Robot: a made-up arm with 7 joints. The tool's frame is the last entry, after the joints.
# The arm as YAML. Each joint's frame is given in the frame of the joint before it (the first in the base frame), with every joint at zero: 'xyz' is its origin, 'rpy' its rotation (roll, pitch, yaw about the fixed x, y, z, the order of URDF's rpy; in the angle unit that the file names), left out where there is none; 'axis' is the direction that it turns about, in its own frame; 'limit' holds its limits. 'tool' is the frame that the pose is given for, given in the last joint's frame.
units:
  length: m
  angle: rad
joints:
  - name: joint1
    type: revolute
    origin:
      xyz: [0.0, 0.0, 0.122]
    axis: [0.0, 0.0, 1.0]
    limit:
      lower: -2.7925
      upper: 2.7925
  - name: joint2
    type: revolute
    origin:
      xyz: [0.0, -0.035, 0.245]
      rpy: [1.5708, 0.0, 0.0]
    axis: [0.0, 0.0, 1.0]
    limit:
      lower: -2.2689
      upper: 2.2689
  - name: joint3
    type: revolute
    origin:
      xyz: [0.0, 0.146, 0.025]
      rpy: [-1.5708, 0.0, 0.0]
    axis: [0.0, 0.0, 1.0]
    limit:
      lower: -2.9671
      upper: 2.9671
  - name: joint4
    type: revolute
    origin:
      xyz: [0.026, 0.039, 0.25]
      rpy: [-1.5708, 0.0, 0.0]
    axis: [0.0, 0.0, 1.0]
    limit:
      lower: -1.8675
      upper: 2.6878
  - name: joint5
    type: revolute
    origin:
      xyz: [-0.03, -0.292, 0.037]
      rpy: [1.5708, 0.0, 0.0]
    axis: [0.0, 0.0, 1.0]
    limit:
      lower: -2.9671
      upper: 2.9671
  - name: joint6
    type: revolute
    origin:
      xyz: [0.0, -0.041, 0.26]
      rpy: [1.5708, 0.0, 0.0]
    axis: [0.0, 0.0, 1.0]
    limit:
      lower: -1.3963
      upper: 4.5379
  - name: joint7
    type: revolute
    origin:
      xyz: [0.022, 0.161, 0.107]
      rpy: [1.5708, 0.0, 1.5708]
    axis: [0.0, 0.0, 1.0]
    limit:
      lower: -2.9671
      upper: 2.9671
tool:
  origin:
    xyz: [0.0, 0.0, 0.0]
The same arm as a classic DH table. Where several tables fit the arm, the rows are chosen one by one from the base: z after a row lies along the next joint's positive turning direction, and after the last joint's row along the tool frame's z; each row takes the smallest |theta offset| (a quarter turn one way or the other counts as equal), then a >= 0, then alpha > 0; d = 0 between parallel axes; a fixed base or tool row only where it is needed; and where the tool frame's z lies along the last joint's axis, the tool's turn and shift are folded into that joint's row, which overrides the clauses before.
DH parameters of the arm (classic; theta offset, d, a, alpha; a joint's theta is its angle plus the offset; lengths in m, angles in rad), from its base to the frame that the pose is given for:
joint1: 0 0.367 0 1.5708
joint2: 0 0.06 0 -1.5708
joint3: 0 0.396 0.026 -1.5708
joint4: 0 0.076 -0.03 1.5708
joint5: 0 0.552 0 1.5708
joint6: 1.5708 0.148 0.161 1.5708
joint7: 0 0.022 0 0
Joint limits (rad, base to tool): -2.7925..2.7925 -2.2689..2.2689 -2.9671..2.9671 -1.8675..2.6878 -2.9671..2.9671 -1.3963..4.5379 -2.9671..2.9671

